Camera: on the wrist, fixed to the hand. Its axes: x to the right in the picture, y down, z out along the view.
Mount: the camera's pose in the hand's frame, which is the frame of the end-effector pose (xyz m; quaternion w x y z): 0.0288 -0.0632 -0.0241 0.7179 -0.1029 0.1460 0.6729
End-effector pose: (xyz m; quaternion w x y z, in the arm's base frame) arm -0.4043 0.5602 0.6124 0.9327 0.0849 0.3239 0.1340
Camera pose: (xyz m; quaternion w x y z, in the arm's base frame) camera -0.3854 0.5107 0.5615 0.5408 0.1634 0.2978 0.7695
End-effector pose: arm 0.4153 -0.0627 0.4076 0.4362 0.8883 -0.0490 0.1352
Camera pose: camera 0.4511 -0.0040 0.3817 0.3207 0.5401 -0.5831 0.5152
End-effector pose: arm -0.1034 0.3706 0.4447 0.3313 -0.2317 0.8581 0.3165
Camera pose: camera -0.0946 0.3046 0.4135 0.1243 -0.3308 -0.7877 -0.5046
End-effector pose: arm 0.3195 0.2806 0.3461 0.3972 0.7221 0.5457 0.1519
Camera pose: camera 0.2719 0.3222 0.3086 0.1776 0.8225 -0.0518 0.5379
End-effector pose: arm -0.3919 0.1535 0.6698 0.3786 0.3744 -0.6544 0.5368
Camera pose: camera -0.3455 0.1658 0.7254 0.0447 -0.2889 -0.7217 0.6275
